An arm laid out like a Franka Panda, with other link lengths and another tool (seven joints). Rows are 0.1 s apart.
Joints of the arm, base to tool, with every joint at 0 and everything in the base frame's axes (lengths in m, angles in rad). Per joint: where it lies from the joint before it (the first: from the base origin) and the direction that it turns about. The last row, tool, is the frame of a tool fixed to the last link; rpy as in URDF.
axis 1: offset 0 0 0.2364 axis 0 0 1
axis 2: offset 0 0 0 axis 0 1 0
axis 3: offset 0 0 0.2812 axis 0 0 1
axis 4: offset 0.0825 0 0 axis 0 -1 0
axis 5: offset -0.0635 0 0.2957 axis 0 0 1
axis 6: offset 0 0 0 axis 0 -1 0
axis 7: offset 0.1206 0 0 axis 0 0 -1
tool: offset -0.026 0.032 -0.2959 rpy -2.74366 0 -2.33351
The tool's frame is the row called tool.
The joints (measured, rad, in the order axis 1, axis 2, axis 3, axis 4, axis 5, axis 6, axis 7), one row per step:
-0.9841, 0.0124, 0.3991, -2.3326, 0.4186, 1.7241, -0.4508
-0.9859, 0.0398, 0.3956, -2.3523, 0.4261, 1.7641, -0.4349
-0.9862, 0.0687, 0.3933, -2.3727, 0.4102, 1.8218, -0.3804
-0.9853, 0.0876, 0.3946, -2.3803, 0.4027, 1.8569, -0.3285
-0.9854, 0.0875, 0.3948, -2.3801, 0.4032, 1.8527, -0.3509
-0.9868, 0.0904, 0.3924, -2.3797, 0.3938, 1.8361, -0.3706
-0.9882, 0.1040, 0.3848, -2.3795, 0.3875, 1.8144, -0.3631
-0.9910, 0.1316, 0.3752, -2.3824, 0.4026, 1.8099, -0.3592
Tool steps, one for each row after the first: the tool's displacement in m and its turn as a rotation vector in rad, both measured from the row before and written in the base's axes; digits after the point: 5 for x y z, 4 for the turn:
0.00077, 0.00007, -0.01236, 0.0049, 0.0150, -0.0342
0.00004, -0.00499, -0.01687, -0.0282, 0.0393, -0.0479
0.00287, -0.00231, -0.00949, -0.0210, 0.0309, -0.0410
-0.00154, 0.00069, 0.00062, 0.0077, -0.0118, 0.0179
-0.00637, 0.00115, 0.00058, 0.0138, 0.0020, 0.0229
-0.00710, 0.00306, -0.00062, 0.0224, 0.0275, -0.0037
-0.00201, 0.00459, -0.00376, 0.0345, 0.0188, -0.0258

